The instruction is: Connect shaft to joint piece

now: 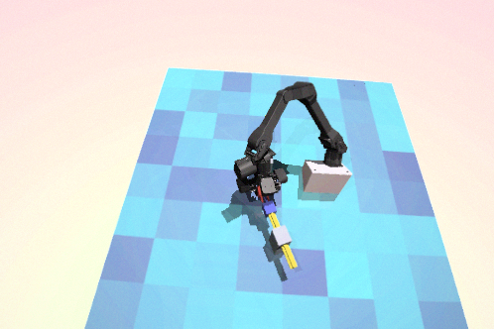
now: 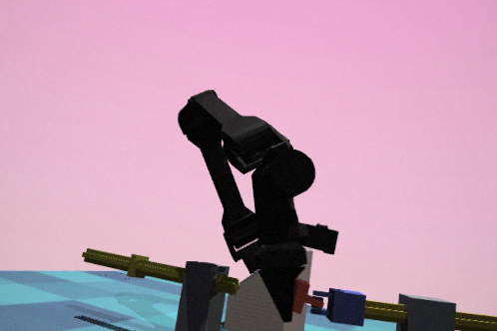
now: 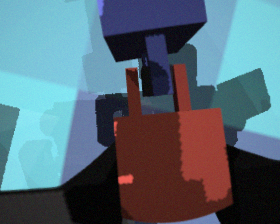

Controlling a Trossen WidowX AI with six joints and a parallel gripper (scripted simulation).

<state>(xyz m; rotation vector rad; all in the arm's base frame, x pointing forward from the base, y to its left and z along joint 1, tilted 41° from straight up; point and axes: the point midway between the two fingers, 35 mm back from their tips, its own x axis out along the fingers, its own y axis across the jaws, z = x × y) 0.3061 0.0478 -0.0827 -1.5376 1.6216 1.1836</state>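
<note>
Right now the red joint piece is 10 mm to the left of my gripper tip and 30 mm above it.
</note>
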